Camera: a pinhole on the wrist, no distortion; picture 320 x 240 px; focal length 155.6 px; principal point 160.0 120.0 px. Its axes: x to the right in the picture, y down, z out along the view. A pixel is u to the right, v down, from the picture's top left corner.
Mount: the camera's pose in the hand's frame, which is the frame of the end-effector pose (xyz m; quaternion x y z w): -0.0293 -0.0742 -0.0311 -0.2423 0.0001 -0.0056 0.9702
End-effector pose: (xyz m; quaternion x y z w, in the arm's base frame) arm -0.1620 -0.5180 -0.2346 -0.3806 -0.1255 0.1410 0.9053
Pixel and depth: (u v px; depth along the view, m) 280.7 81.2 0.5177
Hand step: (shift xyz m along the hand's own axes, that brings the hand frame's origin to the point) 0.3724 0.0509 0.4875
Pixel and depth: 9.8 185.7 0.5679
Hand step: -0.5732 0.4104 0.3560
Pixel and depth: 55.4 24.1 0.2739
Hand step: -0.2144 -0.0924 0.2895
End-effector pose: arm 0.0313 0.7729 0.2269 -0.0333 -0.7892 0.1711 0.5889
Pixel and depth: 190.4 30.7 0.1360
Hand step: -0.0032 -0.0794 0.1257
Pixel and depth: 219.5 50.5 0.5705
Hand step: 0.1877 -0.0332 0.5928
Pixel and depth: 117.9 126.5 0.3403
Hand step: -0.1202 0.0993 0.2623
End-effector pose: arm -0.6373 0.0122 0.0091 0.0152 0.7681 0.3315 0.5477
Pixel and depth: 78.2 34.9 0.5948
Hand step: -0.3438 -0.0782 0.6460
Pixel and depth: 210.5 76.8 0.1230
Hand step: 0.0106 -0.0469 0.0936
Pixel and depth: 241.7 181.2 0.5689
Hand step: 0.2735 0.3875 0.3666
